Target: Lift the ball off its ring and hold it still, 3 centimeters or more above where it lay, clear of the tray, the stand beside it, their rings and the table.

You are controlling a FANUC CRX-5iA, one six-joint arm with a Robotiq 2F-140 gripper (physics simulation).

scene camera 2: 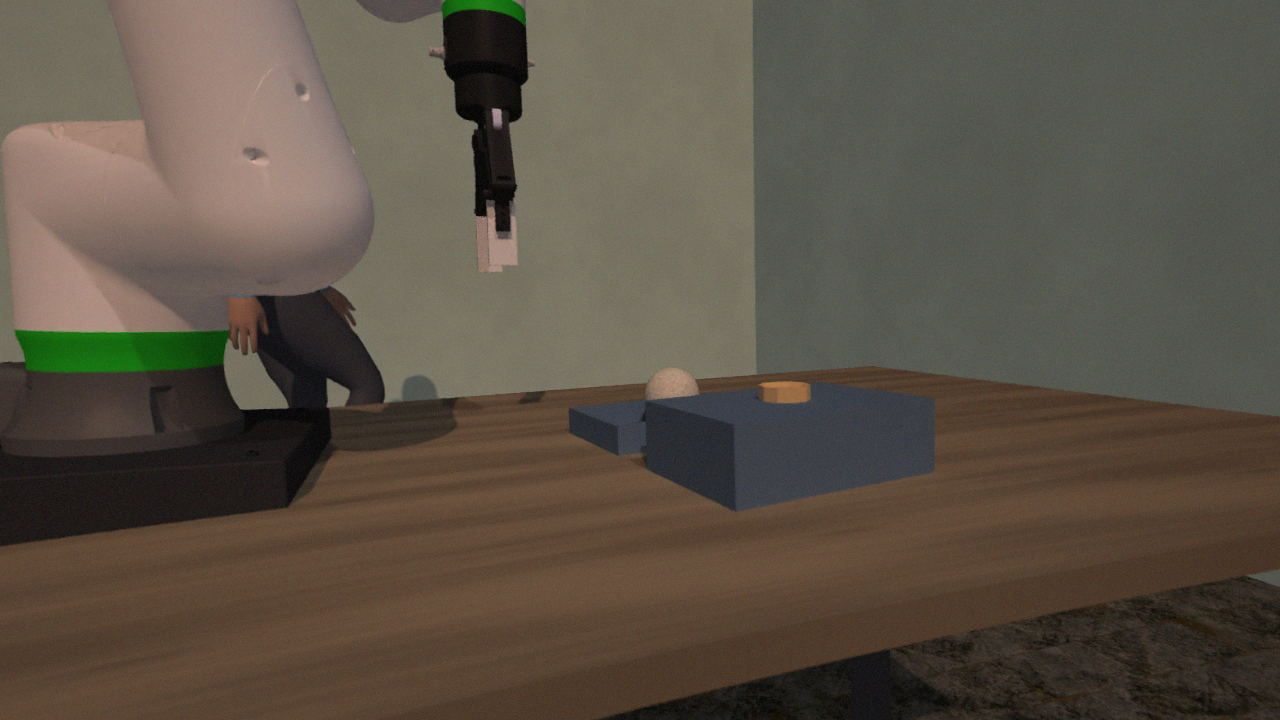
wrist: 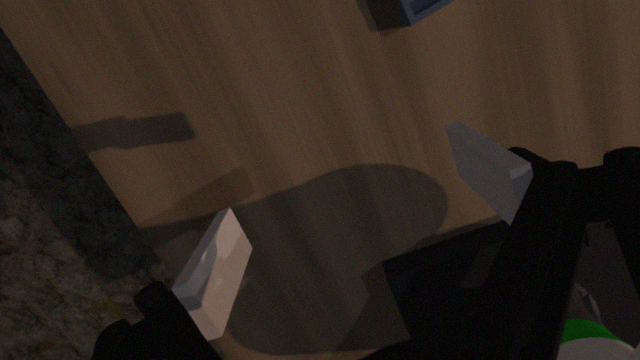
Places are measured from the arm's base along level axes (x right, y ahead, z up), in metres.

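Pixels of known places: gripper, fingertip midpoint: [scene camera 2: 496, 269] [wrist: 341, 191]; arm's base, link origin: [scene camera 2: 136, 436].
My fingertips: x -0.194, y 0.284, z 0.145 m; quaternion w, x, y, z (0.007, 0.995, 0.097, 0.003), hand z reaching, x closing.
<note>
For each thing: its top centre in the pictures, then the offset to it from my fingertips. "*": a spot on its surface instead. Level surfaces: height alone.
- pale speckled ball, top centre: [scene camera 2: 671, 367] dx +0.116, dy +0.188, dz -0.116 m
- low blue tray, top centre: [scene camera 2: 672, 407] dx +0.116, dy +0.188, dz -0.159 m
- orange ring, surface spot: [scene camera 2: 784, 392] * dx +0.313, dy +0.243, dz -0.119 m
- blue box-like thing, surface spot: [wrist: 413, 18] * dx +0.088, dy +0.083, dz -0.159 m
- wooden table, surface height: dz -0.187 m
A pale speckled ball [scene camera 2: 671, 384] sits on the low blue tray [scene camera 2: 597, 426], partly hidden behind the taller blue stand [scene camera 2: 787, 452] in the scene view. The ball's own ring is hidden there. An orange ring [scene camera 2: 784, 392] lies on top of the stand. My gripper [scene camera 2: 497, 266] [wrist: 341, 191] is open with nothing between its pale fingertips. It hangs high above the table, to the left of the tray and the ball in the scene view. In the wrist view a corner of a blue box-like thing [wrist: 413, 18] shows at the top edge; the ball does not show there.
The wooden table [scene camera 2: 501, 573] [wrist: 300, 100] runs under everything. The robot's dark base plate [scene camera 2: 179, 488] [wrist: 440, 270] stands at the left in the scene view. A person [scene camera 2: 313, 344] stands behind the table, partly hidden by the arm. Walls rise behind.
</note>
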